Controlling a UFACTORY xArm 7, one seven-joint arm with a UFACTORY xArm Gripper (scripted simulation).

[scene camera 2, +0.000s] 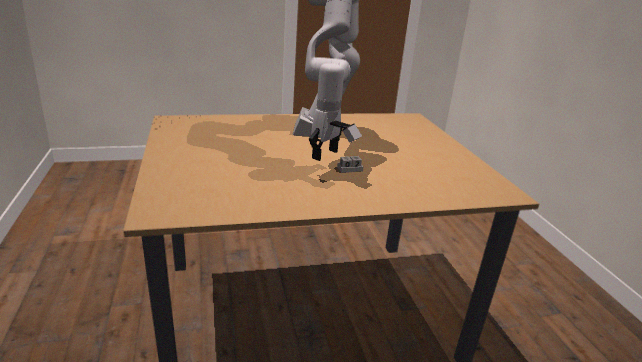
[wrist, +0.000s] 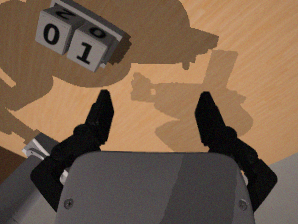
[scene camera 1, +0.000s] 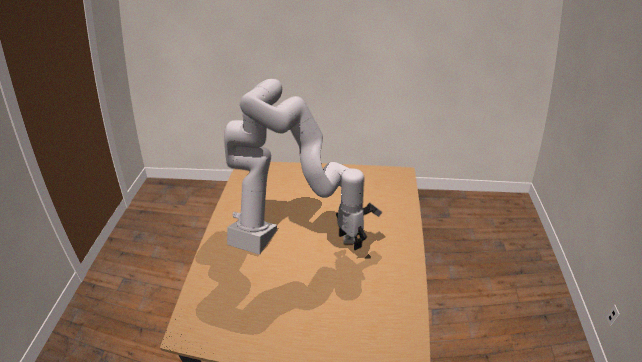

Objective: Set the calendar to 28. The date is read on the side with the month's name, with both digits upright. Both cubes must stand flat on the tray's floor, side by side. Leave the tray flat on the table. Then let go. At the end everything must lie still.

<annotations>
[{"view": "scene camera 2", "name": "gripper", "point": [324,155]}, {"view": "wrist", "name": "gripper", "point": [154,101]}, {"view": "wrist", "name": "cube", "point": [55,32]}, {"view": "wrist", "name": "cube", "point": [90,43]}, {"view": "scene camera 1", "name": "gripper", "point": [350,241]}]
</annotations>
